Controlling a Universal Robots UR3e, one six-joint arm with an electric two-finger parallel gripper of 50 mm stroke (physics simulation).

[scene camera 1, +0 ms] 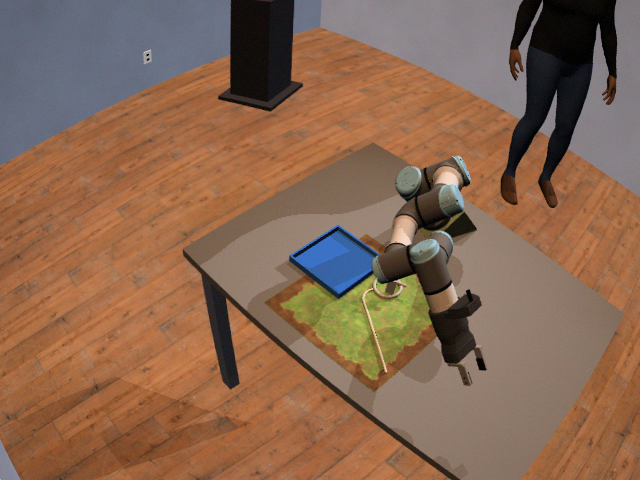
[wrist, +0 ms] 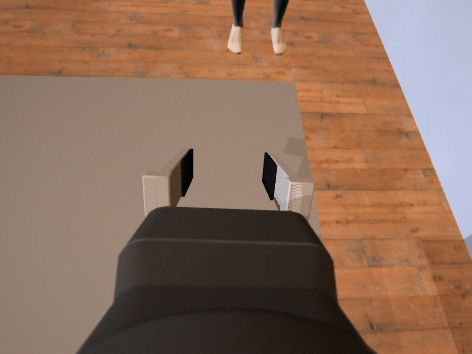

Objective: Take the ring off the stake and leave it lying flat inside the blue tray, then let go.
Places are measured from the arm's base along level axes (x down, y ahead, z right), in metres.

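Pixels of known places: gripper, fingertip midpoint: (scene camera 1: 476, 377) (wrist: 228, 165).
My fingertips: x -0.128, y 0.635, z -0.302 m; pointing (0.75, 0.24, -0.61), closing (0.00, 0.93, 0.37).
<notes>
For each thing: its middle in the pictures, then the offset to it from my fingertips. "spot": a spot on its surface instead. Level surfaces: height alone.
- thin cream stake, surface spot: (scene camera 1: 373, 330) spot: dx +0.175, dy -0.160, dz +0.304 m
- pale ring, body centre: (scene camera 1: 387, 286) dx +0.177, dy -0.319, dz +0.332 m
- blue tray, body centre: (scene camera 1: 338, 260) dx +0.171, dy -0.341, dz +0.493 m
- green patch with a brown border, surface spot: (scene camera 1: 330, 320) spot: dx +0.182, dy -0.144, dz +0.419 m
- grey-brown table, its level: dx +0.182 m
A thin cream stake (scene camera 1: 373, 330) shows over the green patch in the scene view; its upper end bends over toward the ring. The pale ring (scene camera 1: 387, 297) shows at that bent end, close to the tray's near right side; how it sits on the stake is too small to tell. The blue tray (scene camera 1: 333, 266) lies behind and left of the ring, with no ring in it. My gripper (scene camera 1: 475, 376) (wrist: 228, 165) is open and empty, in the air over the table, well to the right of the stake and ring. Neither ring, stake nor tray shows in the wrist view.
The green patch with a brown border (scene camera 1: 330, 320) lies on the grey-brown table (scene camera 1: 522, 304) (wrist: 75, 150). My arm's links stand over the table just right of the tray and ring. A person (scene camera 1: 555, 93) and a black pedestal (scene camera 1: 258, 51) stand beyond the table.
</notes>
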